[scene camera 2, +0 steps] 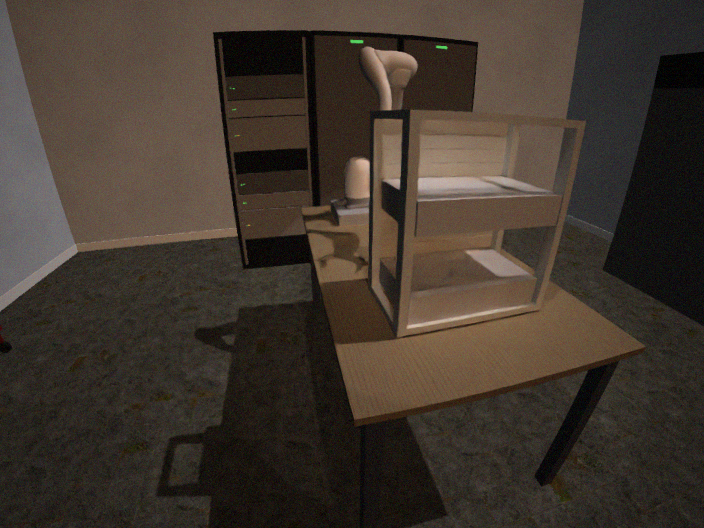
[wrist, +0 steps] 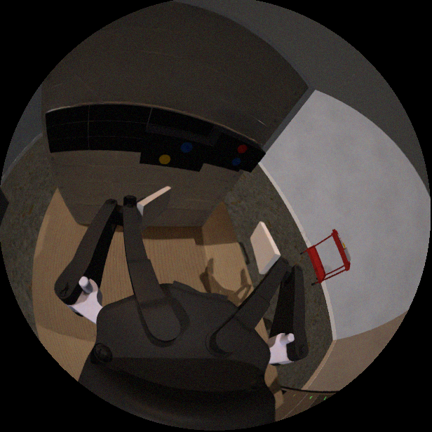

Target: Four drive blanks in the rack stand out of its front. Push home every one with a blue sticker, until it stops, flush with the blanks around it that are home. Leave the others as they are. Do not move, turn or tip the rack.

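Observation:
The rack (scene camera 2: 413,227) (wrist: 105,180) stands upright on the table; scene camera 2 shows its open frame and two bays, not the stickered fronts. In the wrist view, dark blanks form a band across its front. Two dark protruding sections show: one bears a yellow sticker (wrist: 164,159) and a blue sticker (wrist: 186,147), the other, to the right, a red sticker (wrist: 242,149) and another blue sticker (wrist: 236,162). The borders between single blanks there are too dark to tell. My gripper (wrist: 212,213) is open and empty, apart from the stickered fronts. It is hidden in scene camera 2.
The wooden table (scene camera 2: 443,375) (wrist: 170,255) carries the rack and the arm's base (scene camera 2: 351,214). The arm (scene camera 2: 392,62) rises behind the rack in scene camera 2. A tall server cabinet (scene camera 2: 309,113) stands at the wall. A red cart (wrist: 316,264) stands by the pale wall.

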